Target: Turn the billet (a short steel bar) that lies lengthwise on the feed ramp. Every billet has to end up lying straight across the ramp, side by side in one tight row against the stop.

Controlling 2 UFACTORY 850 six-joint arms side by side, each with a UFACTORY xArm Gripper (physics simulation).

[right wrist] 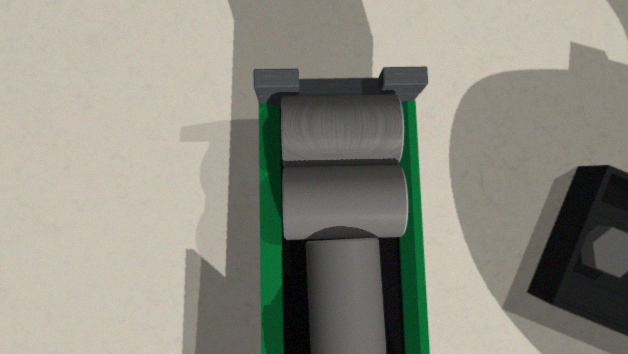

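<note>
The feed ramp (271, 260) with green side walls runs up the middle of the right wrist view to a grey stop (330, 86) at its top end. A billet (342, 130) lies straight across the ramp against the stop. A second billet (345, 202) lies across right beside it. A third billet (346, 300) lies lengthwise between the walls, its end at the second billet; its lower part is cut off by the view's edge. Neither gripper shows in this view.
A black tray (565, 240) with a grey hexagonal piece (611, 252) stands to the right of the ramp, partly cut off by the view's edge. Shadows fall on the pale surface on both sides of the ramp.
</note>
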